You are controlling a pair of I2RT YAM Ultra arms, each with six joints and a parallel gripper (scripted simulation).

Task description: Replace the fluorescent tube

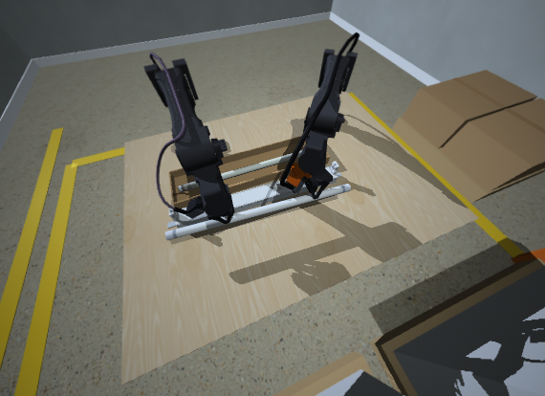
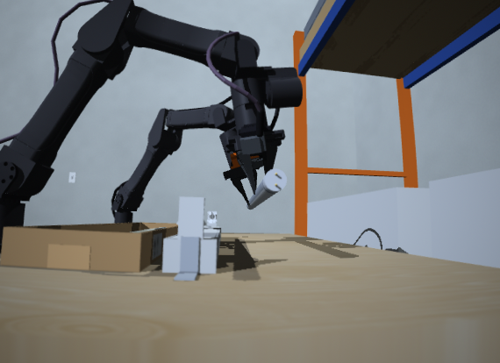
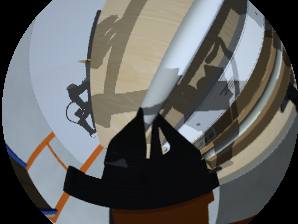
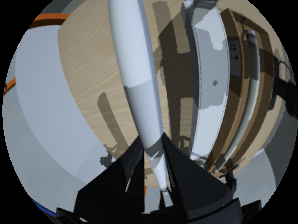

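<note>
The LED tube is 1 cm ahead of my right hand, 12 cm to the left of it and 1 cm below it. The rest, counted from my right hand: brown carton (24 cm behind, 14 cm to the left, 9 cm below); then white fixture (10 cm behind, 13 cm to the left, 6 cm below); then old fluorescent tube (24 cm behind, 14 cm to the left, 10 cm below).
</note>
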